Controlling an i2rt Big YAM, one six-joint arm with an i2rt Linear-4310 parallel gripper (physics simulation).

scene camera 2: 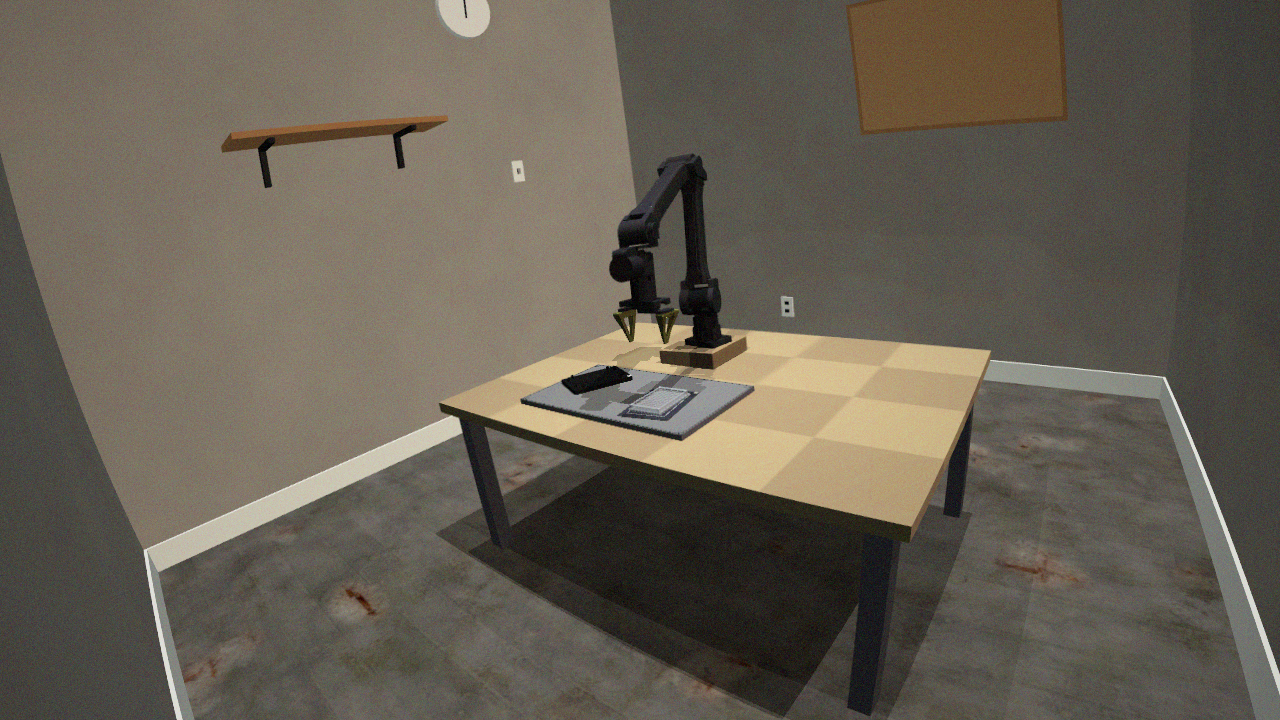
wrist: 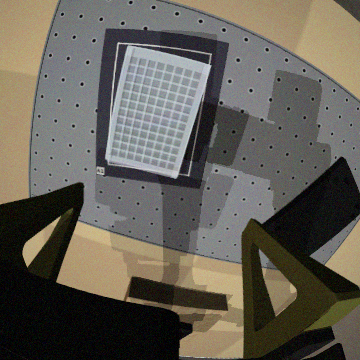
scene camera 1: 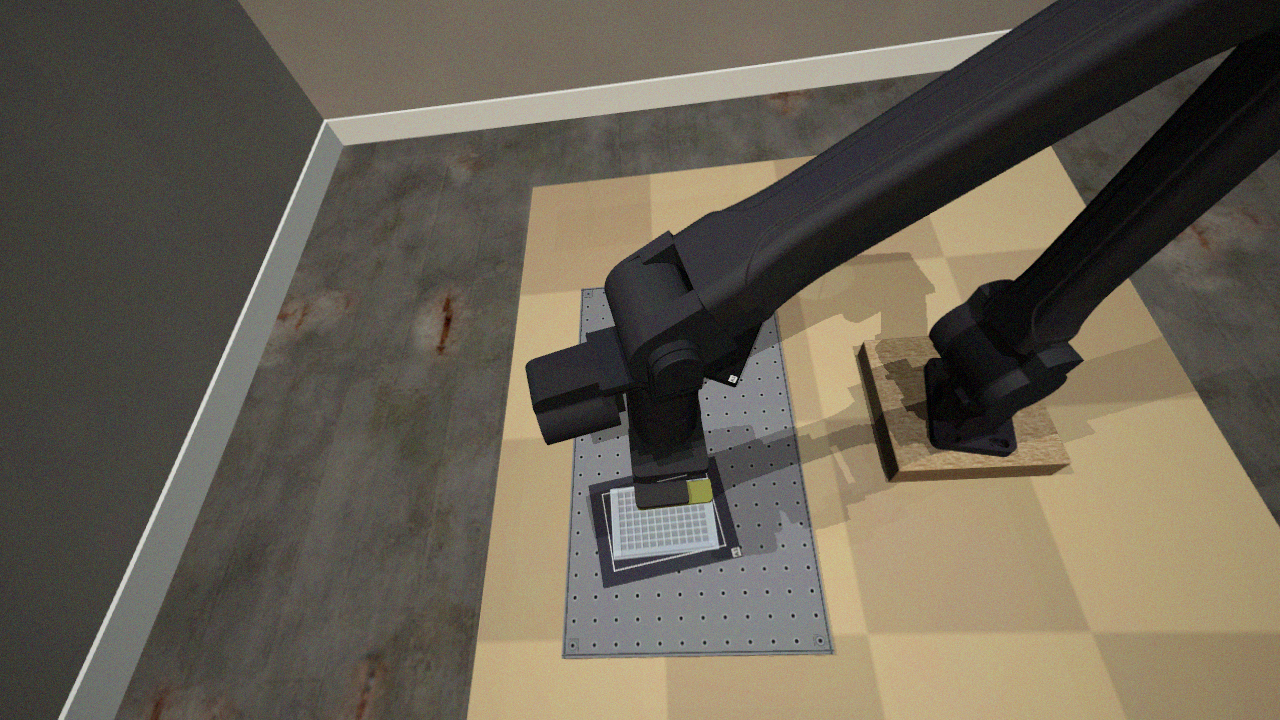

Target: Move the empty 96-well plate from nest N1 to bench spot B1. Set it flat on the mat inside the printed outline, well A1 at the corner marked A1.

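Places are measured from the arm's base along level axes (x ahead, y left, z up), in centimetres.
Pixels of known places: gripper, fingertip midpoint: (scene camera 2: 648, 342) (wrist: 166, 211) (scene camera 1: 666, 458); arm's base, origin of the base link: (scene camera 2: 708, 342) (scene camera 1: 964, 407).
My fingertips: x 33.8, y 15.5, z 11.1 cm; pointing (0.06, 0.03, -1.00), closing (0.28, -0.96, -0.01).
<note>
For each thing: its top centre in the pictures, then the offset to it from my fingertips. "pt": a spot on its surface instead. Level surfaces: height alone.
- pale 96-well plate, middle of its top: (wrist: 152, 114) (scene camera 1: 661, 516) (scene camera 2: 659, 397) dy +3.1, dx +1.2, dz -12.4 cm
- dark mat, its level: dz -13.9 cm
- white printed outline, surface spot: (wrist: 165, 48) pt dy +5.4, dx +7.6, dz -13.9 cm
- A1 label, surface spot: (wrist: 100, 170) (scene camera 1: 736, 551) pt dy +5.5, dx -8.1, dz -13.8 cm
- black nest, middle of its top: (wrist: 321, 225) (scene camera 2: 595, 374) dy -24.2, dx +0.6, dz -11.9 cm
- grey perforated board, surface spot: (wrist: 50, 130) pt dy +13.4, dx -6.6, dz -14.0 cm
- checkered table, its level: dz -15.3 cm
The pale 96-well plate (scene camera 1: 664, 528) (scene camera 2: 660, 402) (wrist: 155, 112) lies on the dark mat (scene camera 1: 611, 577) (wrist: 103, 100). It looks flat and turned a little against the white printed outline (wrist: 165, 48), with its lower corners at or slightly over the line in the wrist view. The A1 label (scene camera 1: 735, 552) (wrist: 100, 170) is at a mat corner; well A1 cannot be told on the plate. The black nest (scene camera 2: 597, 379) (wrist: 320, 205) is apart from the plate, partly hidden by the arm in scene camera 1. My gripper (scene camera 2: 648, 341) (wrist: 166, 211) is open and empty, above the board.
The grey perforated board (scene camera 1: 689, 631) (scene camera 2: 716, 410) (wrist: 50, 130) lies under the mat and nest. The arm's wooden base block (scene camera 1: 975, 465) (scene camera 2: 687, 357) stands beside the board on the checkered table (scene camera 2: 832, 429). A wall shelf (scene camera 2: 335, 132) hangs away from the table.
</note>
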